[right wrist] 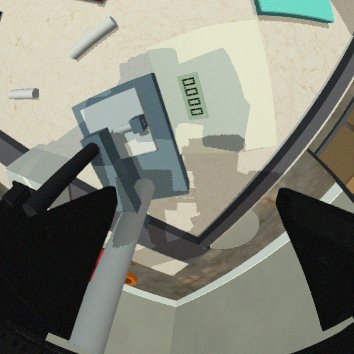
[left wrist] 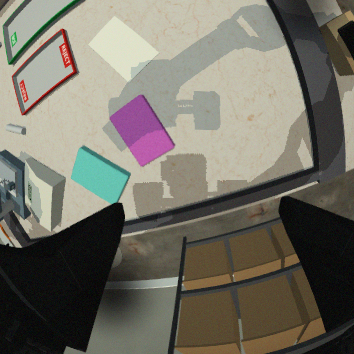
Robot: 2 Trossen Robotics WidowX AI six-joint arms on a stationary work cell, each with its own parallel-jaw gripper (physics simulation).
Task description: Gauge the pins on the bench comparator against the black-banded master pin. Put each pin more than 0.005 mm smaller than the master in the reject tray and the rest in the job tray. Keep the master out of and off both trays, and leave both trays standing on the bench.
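Pixels of known places: left gripper, between the fingertips: (left wrist: 204,208); right gripper, between the fingertips: (right wrist: 199,195); left arm's base, origin of its link: (left wrist: 353,39).
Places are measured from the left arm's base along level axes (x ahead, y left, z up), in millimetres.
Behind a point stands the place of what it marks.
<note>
The comparator (left wrist: 12,186) {x 765, y -236, z 4 mm} (right wrist: 167,150) {x 804, y -206, z -15 mm} stands on the bench, with its pale readout box (left wrist: 47,195) {x 664, y -137, z 5 mm} (right wrist: 225,75) {x 701, y -158, z 5 mm} beside it; the display shows a row of zeros. A short light rod meets the small block on its plate; I cannot tell if it is a pin. A longer plain pin (right wrist: 93,38) {x 667, y -324, z -31 mm} and a shorter one (right wrist: 23,93) {x 740, y -466, z -28 mm} lie loose in the right wrist view. One pin (left wrist: 16,129) {x 651, y -317, z -28 mm} lies near the red-rimmed reject tray (left wrist: 45,72) {x 498, y -333, z -42 mm}. The green-rimmed tray (left wrist: 13,40) {x 516, y -515, z -42 mm} stands beyond. No black band shows. My left gripper (left wrist: 204,208) {x 359, y -18, z 178 mm} and right gripper (right wrist: 197,190) {x 760, y -174, z 123 mm} are open and empty.
A purple block (left wrist: 142,130) {x 421, y -86, z -28 mm}, a teal block (left wrist: 100,175) {x 541, y -82, z -26 mm} (right wrist: 295,7) {x 581, y -83, z -26 mm} and a pale sheet (left wrist: 120,45) {x 354, y -229, z -43 mm} lie on the bench. A dark raised edge borders it. Brown bins (left wrist: 270,305) are beyond the edge. A grey rod (right wrist: 105,280) {x 853, y -231, z 142 mm} crosses beside my right gripper's left finger.
</note>
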